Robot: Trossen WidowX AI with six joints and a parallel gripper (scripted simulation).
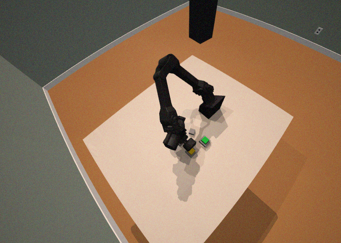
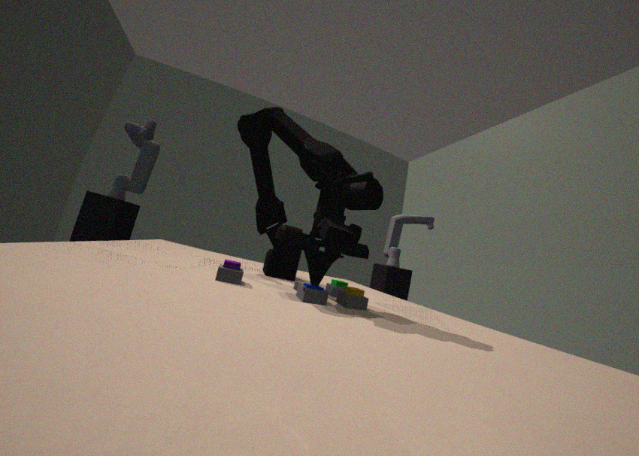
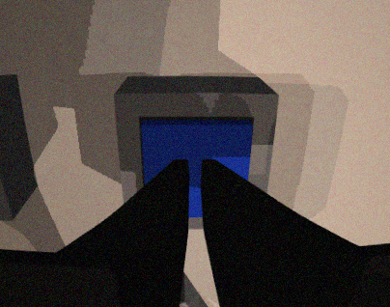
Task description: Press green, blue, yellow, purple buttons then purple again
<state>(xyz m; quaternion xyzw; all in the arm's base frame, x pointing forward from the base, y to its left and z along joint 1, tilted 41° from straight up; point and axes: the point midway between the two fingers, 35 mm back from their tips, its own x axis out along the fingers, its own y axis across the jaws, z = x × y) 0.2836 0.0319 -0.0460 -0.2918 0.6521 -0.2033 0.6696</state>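
Now: the blue button 1 cm below my gripper tip. From my gripper tip the other things lie so: green button (11 cm behind, 9 cm to the left); then grey block (9 cm behind, 2 cm below); then yellow button (1 cm behind, 9 cm to the left).
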